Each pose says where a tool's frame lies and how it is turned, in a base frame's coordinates. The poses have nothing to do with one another.
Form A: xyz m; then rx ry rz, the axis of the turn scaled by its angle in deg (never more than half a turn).
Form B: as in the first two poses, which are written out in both.
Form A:
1: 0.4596, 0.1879, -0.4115, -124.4, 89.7, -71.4
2: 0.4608, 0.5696, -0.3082, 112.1, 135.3, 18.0
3: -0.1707, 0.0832, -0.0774, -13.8, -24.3, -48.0
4: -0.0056, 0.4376, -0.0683, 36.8, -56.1, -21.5
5: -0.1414, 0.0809, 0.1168, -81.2, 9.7, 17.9
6: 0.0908, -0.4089, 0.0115, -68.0, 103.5, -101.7
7: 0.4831, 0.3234, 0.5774, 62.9, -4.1, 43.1
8: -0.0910, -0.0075, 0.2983, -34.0, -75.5, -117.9
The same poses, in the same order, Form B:
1: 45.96, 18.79, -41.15, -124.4, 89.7, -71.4
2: 46.08, 56.96, -30.82, 112.1, 135.3, 18.0
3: -17.07, 8.32, -7.74, -13.8, -24.3, -48.0
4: -0.56, 43.76, -6.83, 36.8, -56.1, -21.5
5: -14.14, 8.09, 11.68, -81.2, 9.7, 17.9
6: 9.08, -40.89, 1.15, -68.0, 103.5, -101.7
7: 48.31, 32.34, 57.74, 62.9, -4.1, 43.1
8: -9.10, -0.75, 29.83, -34.0, -75.5, -117.9
